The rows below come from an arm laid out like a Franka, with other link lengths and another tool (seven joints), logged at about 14 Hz.
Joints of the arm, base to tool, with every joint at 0 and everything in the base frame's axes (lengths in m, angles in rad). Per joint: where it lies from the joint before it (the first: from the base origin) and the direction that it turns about. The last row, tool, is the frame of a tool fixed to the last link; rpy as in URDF.
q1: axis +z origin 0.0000 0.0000 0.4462
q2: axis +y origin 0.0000 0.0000 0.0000
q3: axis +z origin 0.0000 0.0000 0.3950
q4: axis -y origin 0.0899 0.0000 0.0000
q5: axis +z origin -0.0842 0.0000 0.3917
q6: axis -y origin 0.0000 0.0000 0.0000
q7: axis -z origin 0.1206 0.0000 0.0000
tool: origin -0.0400 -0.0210 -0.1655 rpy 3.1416 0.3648 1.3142
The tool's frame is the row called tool.
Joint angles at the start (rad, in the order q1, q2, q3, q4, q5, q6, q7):
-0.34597, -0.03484, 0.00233, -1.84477, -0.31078, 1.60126, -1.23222
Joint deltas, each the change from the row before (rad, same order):
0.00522, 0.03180, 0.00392, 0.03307, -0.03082, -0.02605, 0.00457
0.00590, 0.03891, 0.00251, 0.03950, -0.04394, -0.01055, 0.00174
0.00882, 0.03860, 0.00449, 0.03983, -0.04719, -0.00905, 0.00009
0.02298, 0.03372, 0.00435, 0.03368, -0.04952, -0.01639, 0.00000
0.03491, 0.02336, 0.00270, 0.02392, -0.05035, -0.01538, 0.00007
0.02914, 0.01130, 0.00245, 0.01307, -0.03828, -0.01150, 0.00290
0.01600, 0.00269, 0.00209, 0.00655, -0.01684, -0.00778, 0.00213
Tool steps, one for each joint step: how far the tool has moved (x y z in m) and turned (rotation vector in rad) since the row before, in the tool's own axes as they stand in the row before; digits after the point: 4 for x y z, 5 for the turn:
-0.0077, 0.0049, 0.0023, 0.03544, -0.00025, -0.01784
-0.0139, 0.0061, 0.0023, 0.03683, -0.01994, -0.02019
-0.0139, 0.0083, 0.0005, 0.03589, -0.02592, -0.02535
-0.0094, 0.0136, -0.0041, 0.03714, -0.02761, -0.03850
-0.0060, 0.0161, -0.0105, 0.03386, -0.03609, -0.04444
-0.0033, 0.0114, -0.0113, 0.02526, -0.03129, -0.03110
-0.0012, 0.0053, -0.0081, 0.01043, -0.01634, -0.01389

